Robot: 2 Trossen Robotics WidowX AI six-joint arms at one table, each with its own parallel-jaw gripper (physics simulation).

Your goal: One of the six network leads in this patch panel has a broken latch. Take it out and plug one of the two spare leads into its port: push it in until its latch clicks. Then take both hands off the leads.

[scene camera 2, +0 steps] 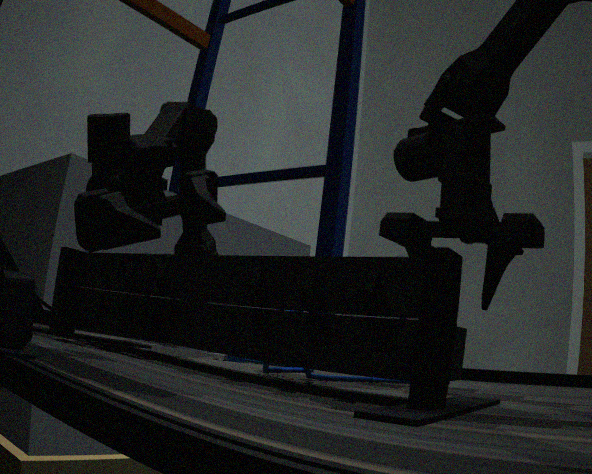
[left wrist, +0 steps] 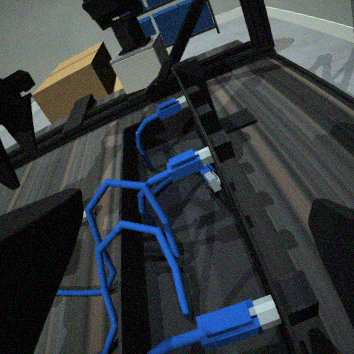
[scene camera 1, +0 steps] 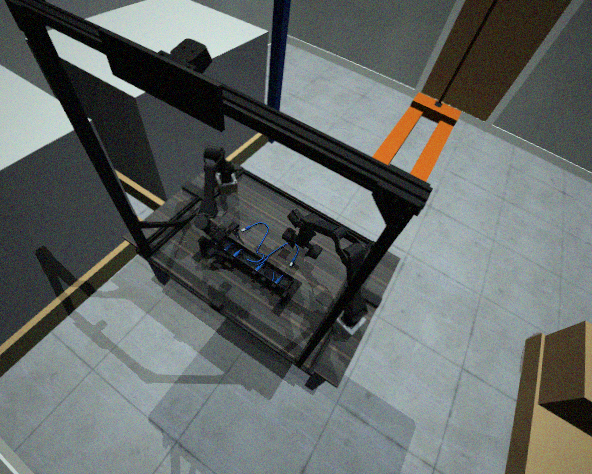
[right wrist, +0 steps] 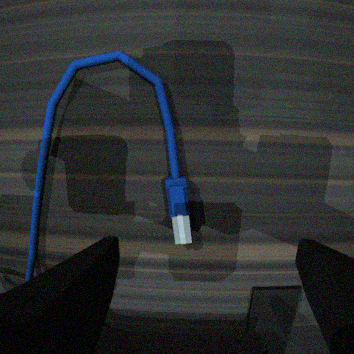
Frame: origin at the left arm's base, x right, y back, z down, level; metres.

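Seen in the pictures: left gripper, between the fingertips: point(scene camera 2: 193, 224) point(left wrist: 200, 206) point(scene camera 1: 237, 251); right gripper, between the fingertips: point(left wrist: 25, 170) point(scene camera 1: 299, 251) point(right wrist: 209, 250); left arm's base, origin of its link: point(scene camera 1: 226, 178); right arm's base, origin of its link: point(left wrist: 134, 45) point(scene camera 1: 350, 318).
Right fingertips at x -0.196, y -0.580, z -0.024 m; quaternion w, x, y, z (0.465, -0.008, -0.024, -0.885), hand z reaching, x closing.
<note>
Offsets run from my right fingertips to a thing's top centre. "pt": to the spot under its first point. Level surfaces: height alone.
The black patch panel point(scene camera 1: 295, 284) point(scene camera 2: 250, 282) spans the table, with several blue leads along it. In the left wrist view, one blue plug @(pt dx +0.286, dy +0.083, dz -0.002 m) point(left wrist: 227, 322) is at the panel near the camera, others @(pt dx +0.217, dy -0.016, dz +0.003 m) point(left wrist: 185, 165) @(pt dx +0.157, dy -0.104, dz +0.004 m) point(left wrist: 170, 108) farther along. A clear-tipped plug @(pt dx +0.221, dy -0.035, dz +0.038 m) point(left wrist: 212, 180) lies askew beside the middle one, outside the ports. A spare lead's plug @(dx +0.025, dy +0.000, dz +0.080 m) point(right wrist: 177, 199) lies on the table, clear tip toward the right gripper; another spare's tip @(pt dx +0.196, dy +0.257, dz +0.081 m) point(scene camera 1: 243, 229) shows in scene camera 1. My right gripper point(right wrist: 209, 250) point(scene camera 1: 301, 245) is open and empty above that plug. My left gripper point(scene camera 2: 192, 225) point(left wrist: 200, 206) is open over the panel.
Spare cables @(pt dx +0.160, dy +0.053, dz +0.032 m) point(left wrist: 102, 250) loop over the panel's table-side edge. A black gantry frame point(scene camera 1: 325, 140) stands over the table @(dz +0.093 m) point(scene camera 1: 340, 367). Cardboard boxes point(left wrist: 75, 82) and a pale block point(left wrist: 140, 65) show beyond the table in the left wrist view.
</note>
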